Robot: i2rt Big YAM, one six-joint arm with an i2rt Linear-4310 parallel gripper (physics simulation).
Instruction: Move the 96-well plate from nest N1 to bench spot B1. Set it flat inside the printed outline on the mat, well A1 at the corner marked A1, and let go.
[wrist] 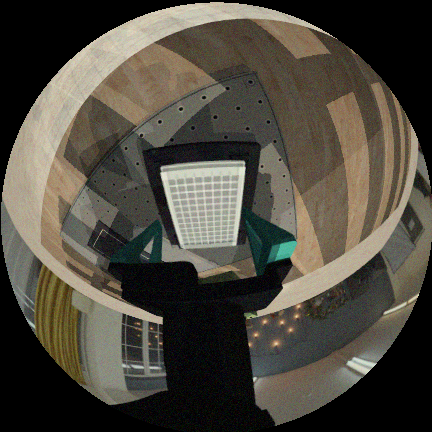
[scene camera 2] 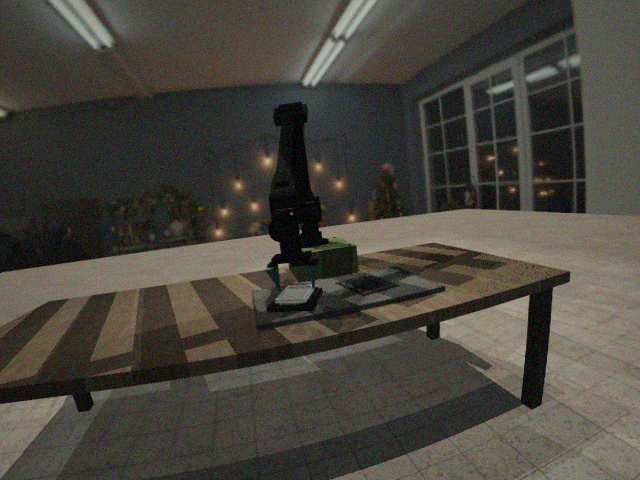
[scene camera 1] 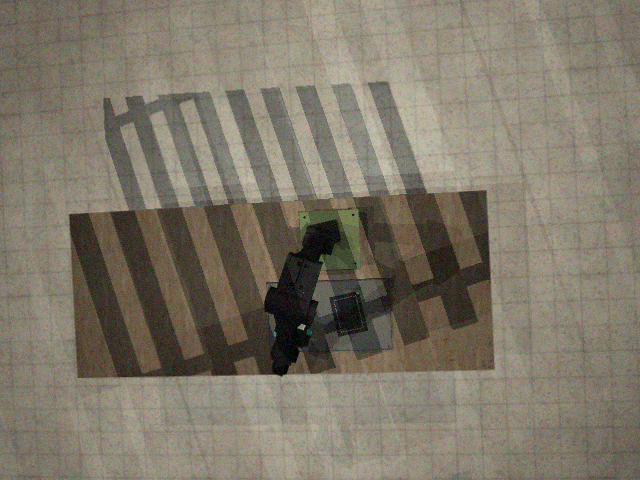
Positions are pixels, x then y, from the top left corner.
Labels:
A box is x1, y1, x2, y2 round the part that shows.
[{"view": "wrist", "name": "my gripper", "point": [199, 216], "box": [107, 206, 296, 386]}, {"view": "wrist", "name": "white well plate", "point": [204, 198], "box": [160, 159, 244, 247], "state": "on a black nest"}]

